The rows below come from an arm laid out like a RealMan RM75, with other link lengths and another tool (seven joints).
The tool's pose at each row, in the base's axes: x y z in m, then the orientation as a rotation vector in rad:
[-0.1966, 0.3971, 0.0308, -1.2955, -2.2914, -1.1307]
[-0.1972, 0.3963, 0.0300, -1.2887, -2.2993, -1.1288]
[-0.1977, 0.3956, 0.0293, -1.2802, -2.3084, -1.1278]
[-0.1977, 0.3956, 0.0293, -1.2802, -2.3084, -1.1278]
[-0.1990, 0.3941, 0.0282, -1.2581, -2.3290, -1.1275]
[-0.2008, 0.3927, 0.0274, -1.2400, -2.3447, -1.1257]
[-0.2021, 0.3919, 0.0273, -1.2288, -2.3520, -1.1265]
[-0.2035, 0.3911, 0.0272, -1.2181, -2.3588, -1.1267]
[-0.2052, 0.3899, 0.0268, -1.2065, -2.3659, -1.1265]
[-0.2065, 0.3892, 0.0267, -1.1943, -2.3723, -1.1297]
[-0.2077, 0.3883, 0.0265, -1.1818, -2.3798, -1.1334]
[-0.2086, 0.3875, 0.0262, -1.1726, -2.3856, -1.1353]
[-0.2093, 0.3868, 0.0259, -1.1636, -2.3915, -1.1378]
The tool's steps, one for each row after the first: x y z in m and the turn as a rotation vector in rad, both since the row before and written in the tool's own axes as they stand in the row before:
[-0.0006, -0.0011, -0.0001, 0.0028, -0.0013, -0.0069]
[-0.0005, -0.0010, -0.0001, 0.0025, -0.0011, -0.0085]
[0.0000, 0.0000, 0.0000, 0.0000, 0.0000, 0.0000]
[-0.0008, -0.0021, -0.0006, 0.0050, -0.0010, -0.0208]
[-0.0002, -0.0023, -0.0007, 0.0052, -0.0002, -0.0160]
[0.0003, -0.0013, -0.0007, 0.0019, 0.0015, -0.0090]
[0.0003, -0.0014, -0.0007, 0.0022, 0.0015, -0.0083]
[0.0001, -0.0020, -0.0008, 0.0027, 0.0018, -0.0088]
[0.0004, -0.0013, -0.0006, 0.0004, 0.0025, -0.0094]
[0.0001, -0.0014, -0.0007, 0.0001, 0.0019, -0.0103]
[0.0000, -0.0011, -0.0005, 0.0006, 0.0011, -0.0076]
[-0.0001, -0.0010, -0.0004, 0.0001, 0.0009, -0.0077]

